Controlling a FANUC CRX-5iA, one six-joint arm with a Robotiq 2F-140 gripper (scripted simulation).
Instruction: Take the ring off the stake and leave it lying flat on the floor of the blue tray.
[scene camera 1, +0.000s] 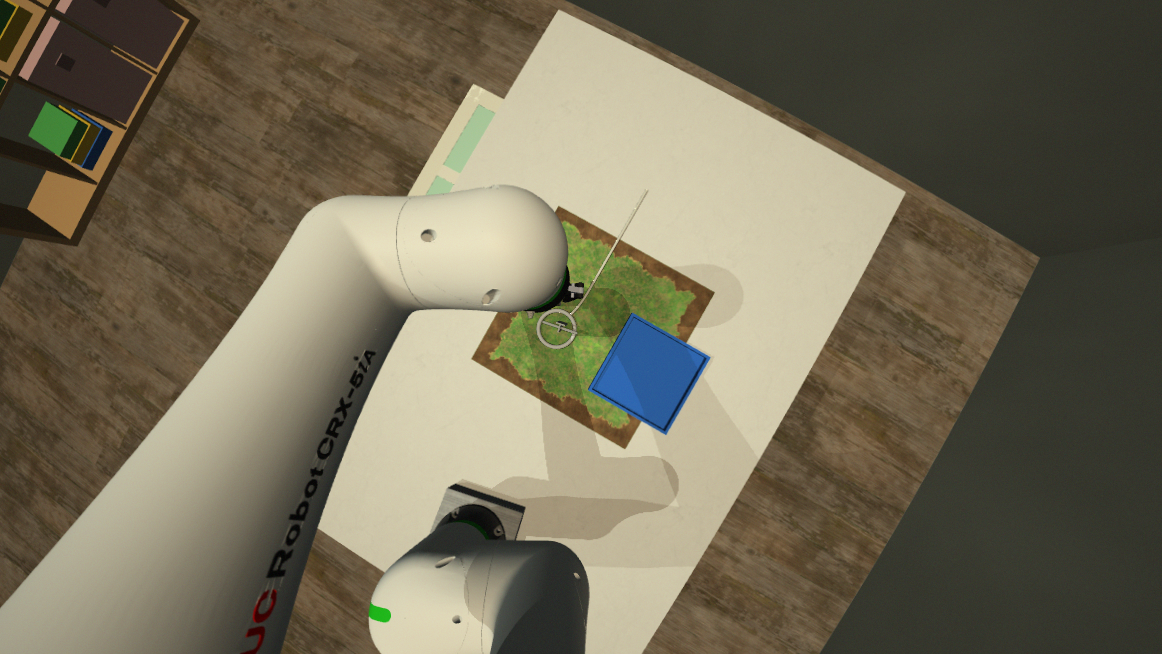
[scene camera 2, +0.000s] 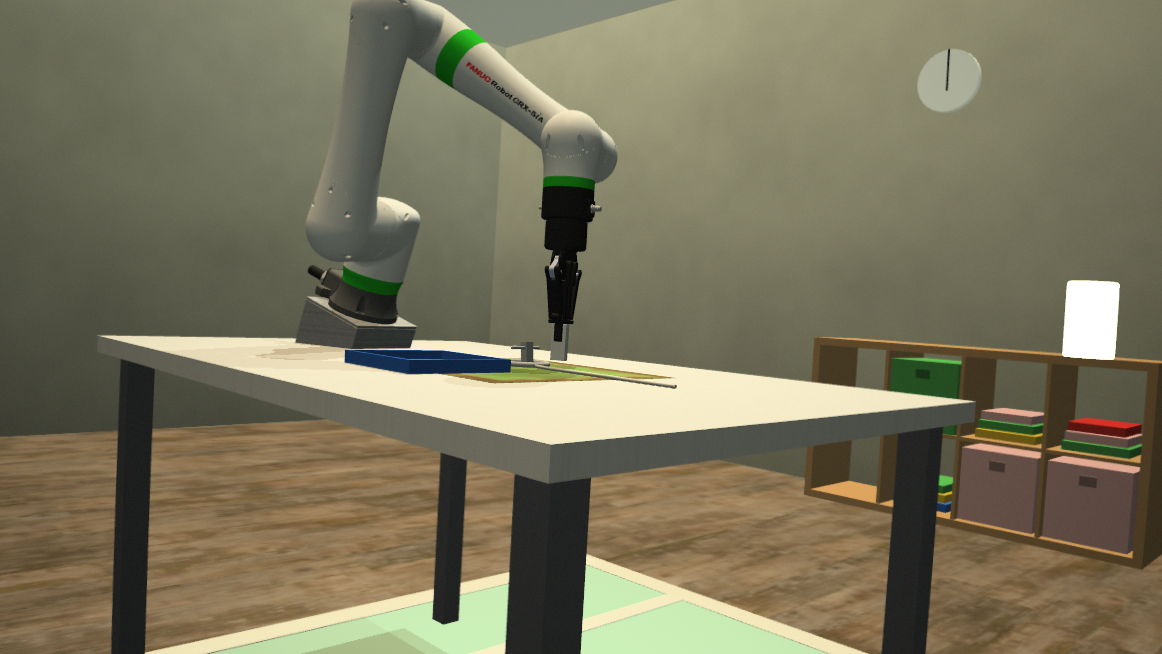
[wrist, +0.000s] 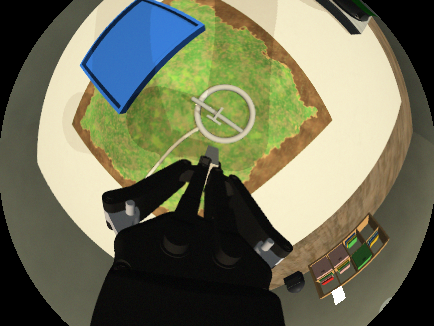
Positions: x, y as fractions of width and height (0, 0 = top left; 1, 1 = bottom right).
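Labels:
My gripper (scene camera 2: 0.48, 0.55) is 152 cm from the lens, and then there's a blue tray (scene camera 2: 0.35, 0.55) that's 127 cm from the lens. So the blue tray is nearer to the lens than my gripper.

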